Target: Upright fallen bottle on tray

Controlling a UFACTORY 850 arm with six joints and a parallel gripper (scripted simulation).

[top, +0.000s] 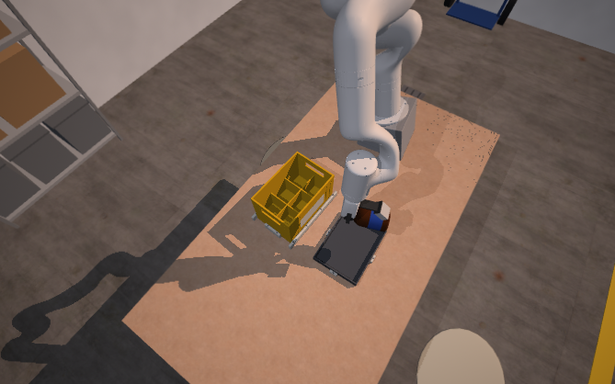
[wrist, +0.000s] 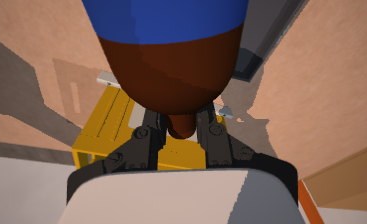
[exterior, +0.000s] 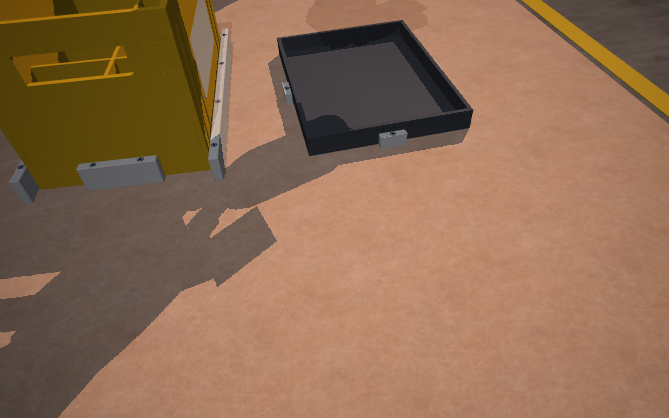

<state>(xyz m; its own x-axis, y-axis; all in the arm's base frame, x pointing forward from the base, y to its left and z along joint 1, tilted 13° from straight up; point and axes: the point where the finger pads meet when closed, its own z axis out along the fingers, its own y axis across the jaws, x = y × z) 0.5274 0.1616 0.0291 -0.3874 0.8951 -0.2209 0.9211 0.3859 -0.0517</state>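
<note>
Right now the brown bottle is 5 cm to the left of my hand and 2 cm behind it. Also, from my hand: dark tray 19 cm below, 5 cm to the left, 3 cm ahead; yellow crate 23 cm to the right, 12 cm below, 2 cm ahead.
</note>
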